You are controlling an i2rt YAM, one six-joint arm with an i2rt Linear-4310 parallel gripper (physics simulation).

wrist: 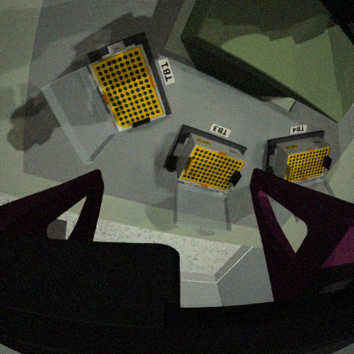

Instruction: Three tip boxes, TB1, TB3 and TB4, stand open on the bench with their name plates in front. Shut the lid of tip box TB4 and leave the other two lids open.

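Tip box TB4 stands at the right of the wrist view, its yellow tip rack showing; its clear lid is open and partly hidden behind the right finger. Its name plate lies beside it. Tip box TB3 stands at the centre right, its clear lid open, its name plate beside it. Tip box TB1 stands at the upper left, its clear lid open, with its name plate. My gripper is open and empty, high above the bench.
A large green block-like object stands at the upper right, near the plates of TB3 and TB4. The bench edge runs across the lower middle, with a speckled floor strip beyond it. Dark shadows lie around TB1.
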